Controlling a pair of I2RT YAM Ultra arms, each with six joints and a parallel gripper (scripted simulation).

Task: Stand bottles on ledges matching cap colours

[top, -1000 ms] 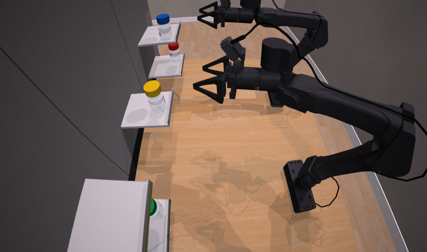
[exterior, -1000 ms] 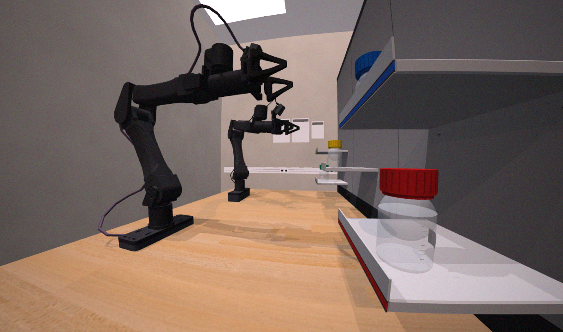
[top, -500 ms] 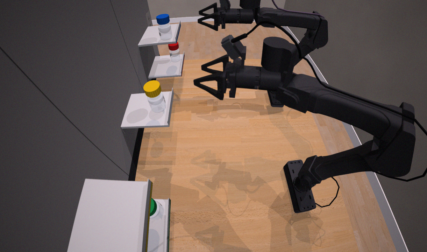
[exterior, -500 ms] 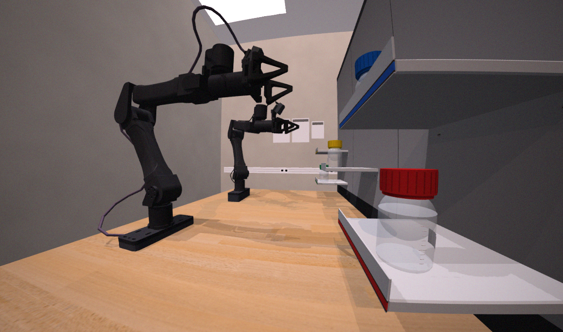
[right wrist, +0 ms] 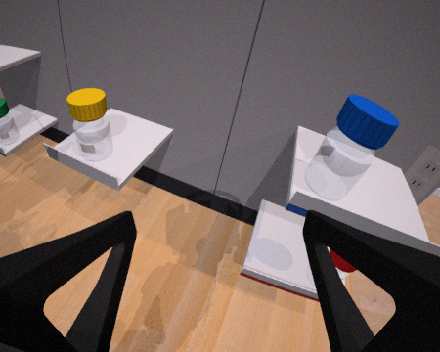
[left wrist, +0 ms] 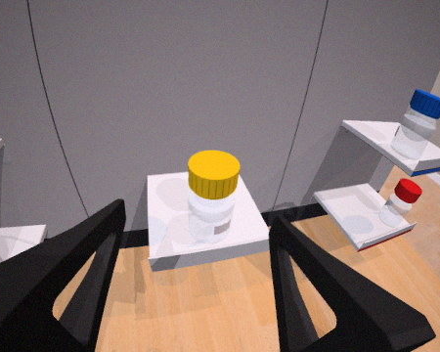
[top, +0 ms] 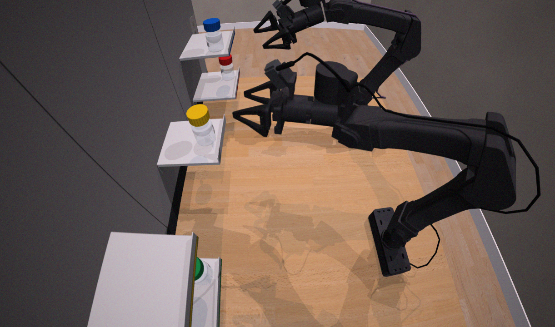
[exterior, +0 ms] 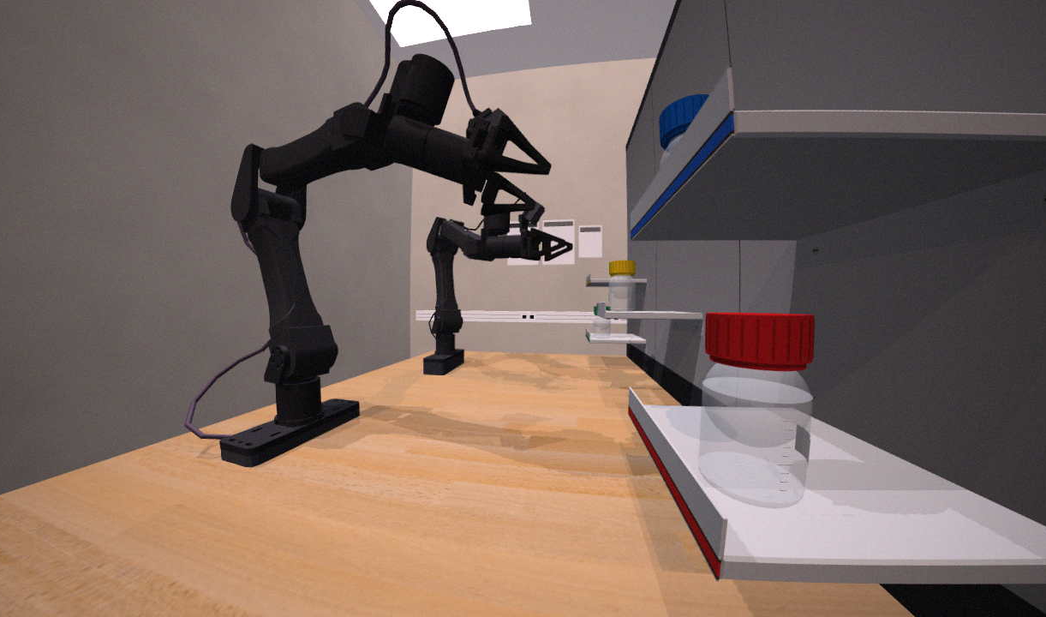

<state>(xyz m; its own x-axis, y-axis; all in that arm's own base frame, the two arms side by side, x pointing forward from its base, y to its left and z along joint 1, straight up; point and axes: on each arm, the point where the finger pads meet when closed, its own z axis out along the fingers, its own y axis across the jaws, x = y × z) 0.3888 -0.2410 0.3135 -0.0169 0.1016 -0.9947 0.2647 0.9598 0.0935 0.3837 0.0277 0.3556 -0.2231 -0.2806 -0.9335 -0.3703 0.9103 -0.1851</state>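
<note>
Right now the yellow-capped bottle is 12 cm ahead of my left hand, 10 cm below it and 3 cm to the right of it. Also, from my left hand: green-capped bottle 31 cm to the left, 20 cm below, 10 cm ahead; then grey wall 27 cm ahead, 10 cm above, 2 cm to the right; then blue-capped bottle 37 cm to the right, 14 cm ahead, 1 cm below.
</note>
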